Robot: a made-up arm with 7 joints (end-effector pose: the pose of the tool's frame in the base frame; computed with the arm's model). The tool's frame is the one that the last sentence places. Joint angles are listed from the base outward.
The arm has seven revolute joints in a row. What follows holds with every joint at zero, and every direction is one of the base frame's. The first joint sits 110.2 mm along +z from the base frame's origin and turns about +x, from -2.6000 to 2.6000 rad. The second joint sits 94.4 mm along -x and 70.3 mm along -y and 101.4 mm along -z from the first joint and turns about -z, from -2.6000 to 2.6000 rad. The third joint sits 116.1 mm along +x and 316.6 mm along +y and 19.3 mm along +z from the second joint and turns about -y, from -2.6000 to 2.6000 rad. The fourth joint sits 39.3 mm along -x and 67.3 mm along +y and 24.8 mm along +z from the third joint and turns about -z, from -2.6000 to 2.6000 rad. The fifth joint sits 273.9 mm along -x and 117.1 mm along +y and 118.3 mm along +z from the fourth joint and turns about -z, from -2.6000 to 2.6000 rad. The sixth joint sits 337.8 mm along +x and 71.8 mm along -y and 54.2 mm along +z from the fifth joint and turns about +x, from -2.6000 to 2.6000 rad. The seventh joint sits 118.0 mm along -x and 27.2 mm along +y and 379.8 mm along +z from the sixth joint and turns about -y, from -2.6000 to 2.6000 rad. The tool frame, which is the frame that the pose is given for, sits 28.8 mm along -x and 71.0 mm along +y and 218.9 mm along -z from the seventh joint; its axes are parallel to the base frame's.
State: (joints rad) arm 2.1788 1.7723 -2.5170 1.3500 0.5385 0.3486 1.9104
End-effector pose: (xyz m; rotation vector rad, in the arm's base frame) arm 0.0653 0.8273 -0.2844 0.9286 1.0025 0.9093
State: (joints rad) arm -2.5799 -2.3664 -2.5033 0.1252 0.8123 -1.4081 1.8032
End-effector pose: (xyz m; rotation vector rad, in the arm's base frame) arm -0.3782 0.0864 0.5865 -0.6485 -1.8501 0.0063
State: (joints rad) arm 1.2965 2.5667 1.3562 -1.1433 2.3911 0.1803 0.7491
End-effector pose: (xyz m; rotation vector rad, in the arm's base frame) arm 0.0925 0.2069 0.2906 -2.2801 -0.1648 -1.9991
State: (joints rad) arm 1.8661 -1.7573 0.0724 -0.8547 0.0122 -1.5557 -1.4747
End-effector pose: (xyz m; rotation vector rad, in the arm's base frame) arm -0.4703 0.1859 -0.4433 0.3272 -1.1163 -0.1801
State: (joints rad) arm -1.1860 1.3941 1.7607 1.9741 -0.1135 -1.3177 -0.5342
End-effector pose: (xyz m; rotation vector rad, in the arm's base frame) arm 0.3486 0.2063 0.0843 0.6963 -1.6664 -1.6559
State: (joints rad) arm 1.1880 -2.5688 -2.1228 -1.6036 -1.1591 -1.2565 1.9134
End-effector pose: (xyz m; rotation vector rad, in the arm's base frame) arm -0.6250 -0.2187 0.5819 -2.2277 -1.1371 -1.2267
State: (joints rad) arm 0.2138 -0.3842 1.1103 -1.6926 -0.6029 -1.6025 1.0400
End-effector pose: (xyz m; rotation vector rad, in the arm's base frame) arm -0.3780 0.2208 -0.3519 0.6249 1.5919 -1.0993
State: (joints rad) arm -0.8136 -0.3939 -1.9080 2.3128 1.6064 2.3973 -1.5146
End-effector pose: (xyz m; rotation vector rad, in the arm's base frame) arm -0.4779 0.0267 -0.7411 -1.6362 -0.2744 -0.0904
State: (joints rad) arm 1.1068 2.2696 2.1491 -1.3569 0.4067 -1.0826 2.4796
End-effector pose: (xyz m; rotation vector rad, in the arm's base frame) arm 0.4422 0.2787 -0.6237 -0.9719 -0.7039 2.0196
